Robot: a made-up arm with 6 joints. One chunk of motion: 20 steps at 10 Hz.
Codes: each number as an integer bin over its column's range. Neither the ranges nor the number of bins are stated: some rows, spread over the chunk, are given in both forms.
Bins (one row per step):
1: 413 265 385 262 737 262
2: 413 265 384 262 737 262
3: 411 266 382 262 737 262
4: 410 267 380 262 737 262
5: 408 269 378 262 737 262
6: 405 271 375 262 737 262
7: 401 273 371 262 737 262
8: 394 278 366 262 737 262
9: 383 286 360 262 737 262
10: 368 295 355 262 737 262
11: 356 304 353 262 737 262
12: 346 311 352 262 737 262
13: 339 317 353 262 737 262
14: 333 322 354 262 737 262
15: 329 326 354 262 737 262
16: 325 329 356 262 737 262
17: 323 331 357 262 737 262
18: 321 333 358 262 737 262
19: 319 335 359 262 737 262
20: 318 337 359 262 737 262
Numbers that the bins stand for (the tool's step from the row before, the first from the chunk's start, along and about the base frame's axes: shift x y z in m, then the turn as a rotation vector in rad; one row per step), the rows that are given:
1: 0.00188 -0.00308 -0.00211 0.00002 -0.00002 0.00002
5: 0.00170 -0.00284 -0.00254 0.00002 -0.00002 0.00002
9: 0.00080 -0.00182 -0.00366 0.00002 -0.00002 0.00002
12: -0.00053 -0.00032 -0.00415 0.00002 -0.00002 0.00002
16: -0.00129 0.00076 -0.00391 0.00002 -0.00002 0.00002
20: -0.00154 0.00124 -0.00372 0.00002 -0.00002 0.00002
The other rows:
2: 0.00188 -0.00308 -0.00217 0.00002 -0.00002 0.00002
3: 0.00181 -0.00302 -0.00229 0.00002 -0.00002 0.00002
4: 0.00177 -0.00296 -0.00242 0.00002 -0.00002 0.00002
6: 0.00159 -0.00272 -0.00273 0.00002 -0.00002 0.00002
7: 0.00145 -0.00260 -0.00297 0.00002 -0.00002 0.00002
8: 0.00120 -0.00230 -0.00329 0.00002 -0.00002 0.00002
10: 0.00026 -0.00128 -0.00397 0.00002 -0.00002 0.00002
11: -0.00017 -0.00074 -0.00409 0.00002 -0.00002 0.00002
13: -0.00078 0.00004 -0.00409 0.00002 -0.00002 0.00002
14: -0.00100 0.00034 -0.00403 0.00002 -0.00002 0.00002
15: -0.00114 0.00058 -0.00403 0.00002 -0.00002 0.00002
17: -0.00136 0.00088 -0.00384 0.00002 -0.00002 0.00002
18: -0.00143 0.00100 -0.00378 0.00002 -0.00002 0.00002
19: -0.00150 0.00112 -0.00372 0.00002 -0.00002 0.00002

